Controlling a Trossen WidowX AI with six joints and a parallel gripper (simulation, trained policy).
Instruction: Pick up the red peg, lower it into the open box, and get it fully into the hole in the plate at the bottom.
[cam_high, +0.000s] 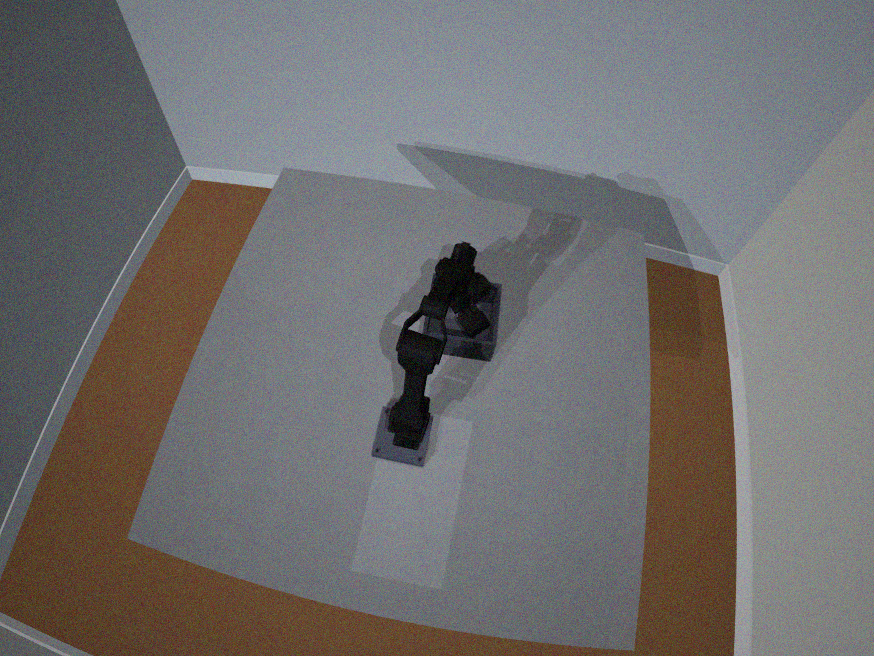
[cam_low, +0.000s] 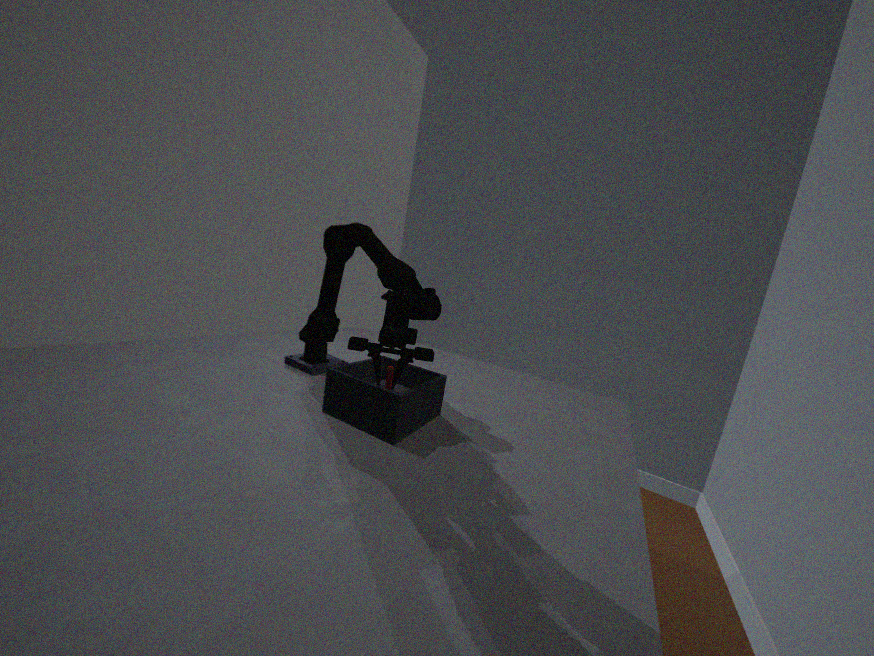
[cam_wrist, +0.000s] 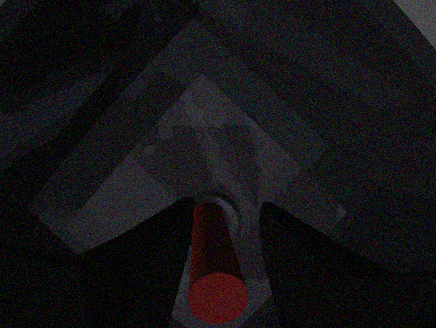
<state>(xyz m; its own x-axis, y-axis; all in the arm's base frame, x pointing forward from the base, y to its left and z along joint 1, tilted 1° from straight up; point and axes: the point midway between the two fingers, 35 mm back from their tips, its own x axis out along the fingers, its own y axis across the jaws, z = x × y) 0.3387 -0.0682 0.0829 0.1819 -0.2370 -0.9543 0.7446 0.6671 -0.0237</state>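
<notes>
Right now the red peg is 1 cm to the left of my gripper tip and 1 cm above it. Also, from my gripper tip: dark box 4 cm below, 1 cm to the left; plate 2 cm below, 1 cm to the left.
</notes>
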